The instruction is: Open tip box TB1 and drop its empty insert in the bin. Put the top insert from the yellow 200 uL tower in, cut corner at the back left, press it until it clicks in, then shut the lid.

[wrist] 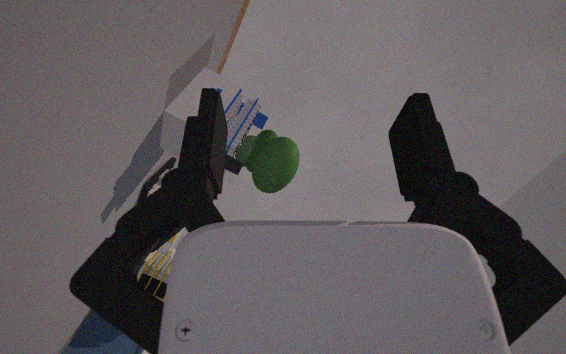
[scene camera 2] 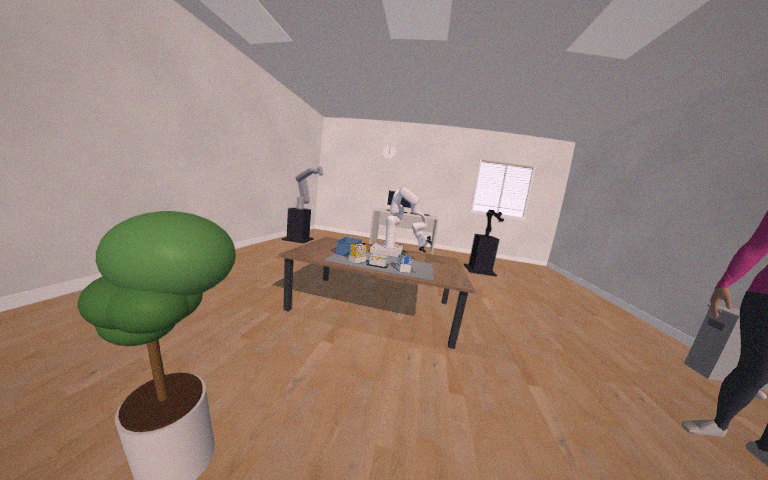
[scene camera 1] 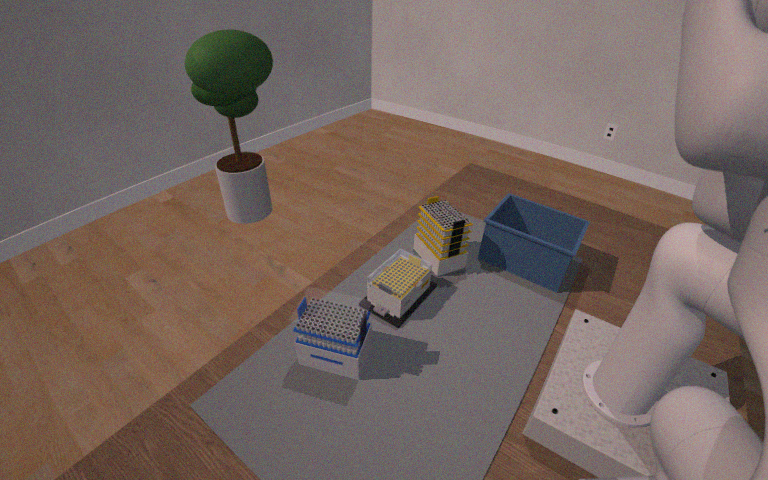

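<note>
Tip box TB1 [scene camera 1: 389, 300] [scene camera 2: 378, 260] is white and stands on a dark base, between the two towers. A clear lid surrounds its top and looks shut; a yellow-topped insert [scene camera 1: 400, 276] shows inside. The yellow tower [scene camera 1: 443, 234] [scene camera 2: 357, 252] [wrist: 162, 260] stands beside it with several stacked inserts on a white base. The blue bin [scene camera 1: 523, 254] [scene camera 2: 347, 246] [wrist: 102, 332] stands beyond the tower. My gripper [wrist: 312, 110] is wide open and empty, away from the box and the tower. In the wrist view its left finger and linkage hide most of TB1.
A blue tower [scene camera 1: 331, 333] [scene camera 2: 404, 263] [wrist: 242, 120] stands on the grey mat [scene camera 1: 441, 407], on the other side of TB1. My arm [scene camera 1: 651, 333] [scene camera 2: 390, 226] rises from a pale base plate beside the mat. A potted plant [scene camera 1: 229, 62] and a person [scene camera 2: 756, 328] are off the table.
</note>
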